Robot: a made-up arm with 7 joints.
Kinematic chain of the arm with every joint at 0, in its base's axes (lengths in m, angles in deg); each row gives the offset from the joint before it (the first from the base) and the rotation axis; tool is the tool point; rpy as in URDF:
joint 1: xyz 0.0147 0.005 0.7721 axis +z
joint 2: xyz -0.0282 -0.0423 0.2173 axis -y
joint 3: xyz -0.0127 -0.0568 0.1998 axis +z
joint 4: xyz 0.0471 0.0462 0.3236 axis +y
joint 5: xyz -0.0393 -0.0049 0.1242 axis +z
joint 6: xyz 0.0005 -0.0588 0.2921 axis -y
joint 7: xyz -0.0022 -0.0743 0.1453 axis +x
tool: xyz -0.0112 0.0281 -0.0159 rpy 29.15 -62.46 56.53
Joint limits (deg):
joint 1: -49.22..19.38
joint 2: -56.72..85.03
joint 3: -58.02..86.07
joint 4: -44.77..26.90
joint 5: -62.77..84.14
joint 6: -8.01..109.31
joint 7: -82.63..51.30
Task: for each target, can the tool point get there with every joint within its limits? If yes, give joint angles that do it. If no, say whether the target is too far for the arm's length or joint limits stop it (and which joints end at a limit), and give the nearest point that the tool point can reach.
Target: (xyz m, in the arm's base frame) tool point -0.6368 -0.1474 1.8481
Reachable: yes | joints -2.77 37.57 10.34 6.94 27.07 35.80 30.33
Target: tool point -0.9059 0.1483 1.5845
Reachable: yes | joints -17.65 58.14 31.08 6.11 0.28 15.63 10.61
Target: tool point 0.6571 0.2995 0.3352
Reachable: no: joint limits stop it (at a limit: joint 1, joint 2, joint 4, joint 5, joint 6, joint 7) | nearest point 0.7899 0.2272 1.1899 | short by 0.868 m
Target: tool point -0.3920 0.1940 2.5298
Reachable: no: too far | nearest point -0.3012 0.1222 2.0698 | short by 0.474 m
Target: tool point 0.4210 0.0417 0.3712
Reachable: no: joint limits stop it (at a limit: joint 2, joint 4, joint 5, joint 6, joint 7) | nearest point 0.8217 0.0779 1.1871 | short by 0.910 m
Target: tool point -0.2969 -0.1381 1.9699
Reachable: yes | joints -43.85 6.20 69.11 -28.95 66.01 40.57 40.60
